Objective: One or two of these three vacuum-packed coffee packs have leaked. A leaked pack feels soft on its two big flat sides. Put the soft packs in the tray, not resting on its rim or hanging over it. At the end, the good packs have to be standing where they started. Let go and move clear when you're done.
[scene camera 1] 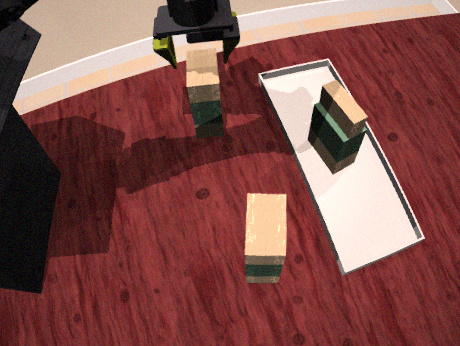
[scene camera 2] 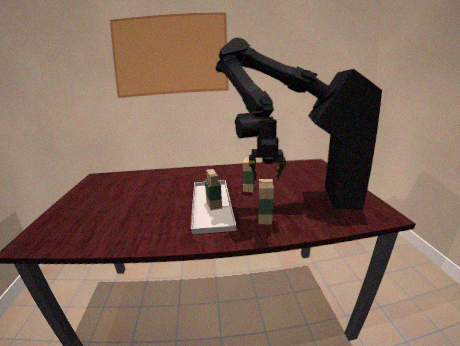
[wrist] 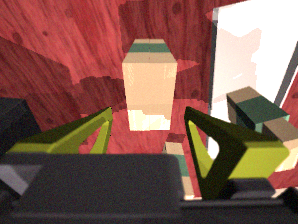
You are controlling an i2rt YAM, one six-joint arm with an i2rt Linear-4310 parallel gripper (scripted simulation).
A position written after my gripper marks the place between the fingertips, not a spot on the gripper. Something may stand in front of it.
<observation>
I see my gripper (scene camera 1: 200,63) and a white tray (scene camera 1: 368,214).
The white tray shows as well in scene camera 2 (scene camera 2: 203,217). My gripper shows as well in the wrist view (wrist: 148,112).
</observation>
